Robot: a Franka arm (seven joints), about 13 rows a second.
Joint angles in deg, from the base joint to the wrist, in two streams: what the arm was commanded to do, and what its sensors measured. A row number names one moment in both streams.
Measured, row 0:
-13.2 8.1 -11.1 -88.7 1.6 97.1 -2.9
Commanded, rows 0 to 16:
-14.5 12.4 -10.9 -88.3 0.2 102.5 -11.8
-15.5 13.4 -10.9 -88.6 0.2 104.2 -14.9
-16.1 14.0 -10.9 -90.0 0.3 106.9 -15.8
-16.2 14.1 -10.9 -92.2 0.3 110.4 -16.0
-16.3 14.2 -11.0 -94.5 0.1 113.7 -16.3
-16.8 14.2 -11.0 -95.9 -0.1 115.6 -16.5
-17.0 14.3 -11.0 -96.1 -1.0 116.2 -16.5
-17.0 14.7 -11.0 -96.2 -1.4 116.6 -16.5
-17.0 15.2 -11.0 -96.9 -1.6 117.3 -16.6
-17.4 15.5 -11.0 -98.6 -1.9 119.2 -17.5
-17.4 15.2 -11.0 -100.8 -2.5 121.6 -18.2
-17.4 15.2 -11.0 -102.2 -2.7 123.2 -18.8
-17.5 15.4 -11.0 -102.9 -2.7 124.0 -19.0
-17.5 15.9 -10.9 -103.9 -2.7 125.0 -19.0
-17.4 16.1 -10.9 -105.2 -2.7 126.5 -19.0
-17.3 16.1 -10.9 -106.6 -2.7 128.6 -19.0
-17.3 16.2 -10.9 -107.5 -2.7 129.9 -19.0
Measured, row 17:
-17.1 16.6 -11.2 -104.0 -1.8 125.3 -18.4
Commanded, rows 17 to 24:
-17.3 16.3 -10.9 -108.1 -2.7 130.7 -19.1
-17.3 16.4 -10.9 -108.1 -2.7 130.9 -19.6
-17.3 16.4 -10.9 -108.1 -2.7 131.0 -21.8
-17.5 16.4 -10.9 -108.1 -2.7 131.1 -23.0
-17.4 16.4 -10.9 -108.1 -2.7 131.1 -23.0
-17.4 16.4 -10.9 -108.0 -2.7 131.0 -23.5
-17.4 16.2 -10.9 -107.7 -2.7 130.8 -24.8
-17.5 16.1 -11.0 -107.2 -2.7 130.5 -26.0
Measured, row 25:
-17.1 16.8 -11.2 -107.5 -1.9 129.9 -23.1
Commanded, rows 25 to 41:
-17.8 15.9 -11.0 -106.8 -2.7 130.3 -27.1
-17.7 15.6 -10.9 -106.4 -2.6 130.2 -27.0
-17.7 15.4 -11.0 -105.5 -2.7 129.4 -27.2
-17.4 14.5 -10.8 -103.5 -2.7 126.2 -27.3
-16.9 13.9 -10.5 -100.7 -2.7 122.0 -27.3
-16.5 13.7 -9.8 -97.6 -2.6 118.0 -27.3
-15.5 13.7 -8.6 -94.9 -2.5 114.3 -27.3
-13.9 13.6 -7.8 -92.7 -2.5 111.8 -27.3
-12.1 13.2 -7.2 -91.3 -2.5 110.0 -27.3
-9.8 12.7 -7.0 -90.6 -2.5 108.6 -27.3
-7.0 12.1 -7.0 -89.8 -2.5 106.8 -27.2
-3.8 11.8 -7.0 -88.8 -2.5 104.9 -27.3
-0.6 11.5 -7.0 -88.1 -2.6 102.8 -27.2
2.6 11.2 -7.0 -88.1 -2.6 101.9 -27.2
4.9 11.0 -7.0 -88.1 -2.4 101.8 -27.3
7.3 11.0 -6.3 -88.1 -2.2 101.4 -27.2
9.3 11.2 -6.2 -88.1 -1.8 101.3 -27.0
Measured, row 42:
4.8 11.1 -6.3 -89.1 -1.9 103.4 -27.0
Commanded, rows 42 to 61:
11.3 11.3 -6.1 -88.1 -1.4 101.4 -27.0
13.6 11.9 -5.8 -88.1 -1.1 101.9 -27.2
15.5 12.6 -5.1 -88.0 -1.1 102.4 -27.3
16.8 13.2 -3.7 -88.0 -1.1 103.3 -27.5
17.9 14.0 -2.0 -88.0 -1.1 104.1 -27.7
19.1 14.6 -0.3 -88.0 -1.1 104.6 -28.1
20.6 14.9 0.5 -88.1 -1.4 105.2 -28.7
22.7 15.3 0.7 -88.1 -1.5 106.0 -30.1
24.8 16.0 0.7 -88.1 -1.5 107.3 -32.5
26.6 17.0 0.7 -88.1 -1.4 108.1 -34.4
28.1 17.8 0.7 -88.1 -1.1 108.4 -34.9
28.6 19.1 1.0 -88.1 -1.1 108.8 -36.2
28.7 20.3 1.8 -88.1 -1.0 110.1 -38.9
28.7 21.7 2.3 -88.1 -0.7 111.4 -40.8
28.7 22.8 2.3 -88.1 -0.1 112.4 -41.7
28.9 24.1 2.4 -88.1 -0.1 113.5 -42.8
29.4 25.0 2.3 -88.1 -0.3 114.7 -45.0
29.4 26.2 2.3 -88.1 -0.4 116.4 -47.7
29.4 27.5 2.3 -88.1 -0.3 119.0 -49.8
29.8 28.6 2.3 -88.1 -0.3 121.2 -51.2
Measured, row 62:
29.5 25.5 2.2 -89.4 -1.1 116.7 -46.1
